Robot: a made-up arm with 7 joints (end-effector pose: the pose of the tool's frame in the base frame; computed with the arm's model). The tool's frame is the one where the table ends.
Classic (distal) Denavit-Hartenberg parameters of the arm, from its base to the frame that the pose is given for. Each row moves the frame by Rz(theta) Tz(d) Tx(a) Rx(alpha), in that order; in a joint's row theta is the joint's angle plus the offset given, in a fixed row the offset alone. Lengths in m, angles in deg.
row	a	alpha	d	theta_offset
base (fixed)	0	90	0.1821	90
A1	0.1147	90	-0.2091	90
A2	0.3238	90	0.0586	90
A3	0.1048	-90	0.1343	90
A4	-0.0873	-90	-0.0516	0
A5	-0.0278	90	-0.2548	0
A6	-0.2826	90	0.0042	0
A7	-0.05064	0	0	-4.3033
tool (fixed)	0	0	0.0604	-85.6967
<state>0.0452 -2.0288 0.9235 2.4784 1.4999 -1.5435 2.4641</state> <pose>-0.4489 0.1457 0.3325 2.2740 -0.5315 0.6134</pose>
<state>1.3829 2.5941 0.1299 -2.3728 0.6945 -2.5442 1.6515</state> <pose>-0.5876 0.2695 0.2792 -0.5884 0.3399 -1.4784</pose>
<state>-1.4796 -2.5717 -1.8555 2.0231 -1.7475 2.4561 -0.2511</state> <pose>-1.0220 0.5352 0.1271 2.2795 1.1720 -0.1697</pose>
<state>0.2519 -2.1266 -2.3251 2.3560 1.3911 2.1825 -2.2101</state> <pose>-0.3344 -0.5166 0.6779 -3.0421 0.4839 -0.3535</pose>
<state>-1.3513 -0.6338 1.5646 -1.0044 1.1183 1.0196 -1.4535</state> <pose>0.1656 0.7859 0.3872 -1.9843 -1.0520 -0.3185</pose>
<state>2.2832 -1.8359 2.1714 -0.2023 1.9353 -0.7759 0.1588</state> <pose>-0.4994 -0.1811 -0.2391 1.7443 -1.7091 -1.3004</pose>
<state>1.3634 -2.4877 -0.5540 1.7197 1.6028 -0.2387 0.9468</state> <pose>-0.5412 0.0025 0.7122 0.2355 0.1533 -3.0550</pose>
